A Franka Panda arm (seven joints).
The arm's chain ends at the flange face. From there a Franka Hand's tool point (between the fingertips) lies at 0.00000 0.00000 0.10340 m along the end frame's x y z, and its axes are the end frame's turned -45 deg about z.
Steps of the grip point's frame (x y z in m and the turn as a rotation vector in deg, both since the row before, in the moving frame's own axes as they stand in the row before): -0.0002 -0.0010 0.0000 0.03 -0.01 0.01; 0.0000 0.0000 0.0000 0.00 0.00 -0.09; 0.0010 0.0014 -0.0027 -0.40 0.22 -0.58; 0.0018 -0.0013 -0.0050 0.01 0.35 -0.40; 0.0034 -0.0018 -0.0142 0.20 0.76 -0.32; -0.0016 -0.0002 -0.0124 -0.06 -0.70 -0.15; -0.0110 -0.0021 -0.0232 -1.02 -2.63 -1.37; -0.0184 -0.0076 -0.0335 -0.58 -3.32 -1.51
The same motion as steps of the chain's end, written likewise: -0.0008 -0.0005 0.0000 0.01 -0.03 0.01; 0.0000 0.0000 0.0000 0.00 0.00 -0.09; 0.0009 0.0001 -0.0027 -0.13 0.44 -0.58; -0.0001 -0.0017 -0.0050 0.25 0.24 -0.40; 0.0004 -0.0024 -0.0142 0.68 0.40 -0.32; -0.0005 0.0000 -0.0124 -0.54 -0.45 -0.15; -0.0073 0.0016 -0.0231 -2.58 -1.14 -1.37; -0.0150 0.0026 -0.0333 -2.76 -1.94 -1.51
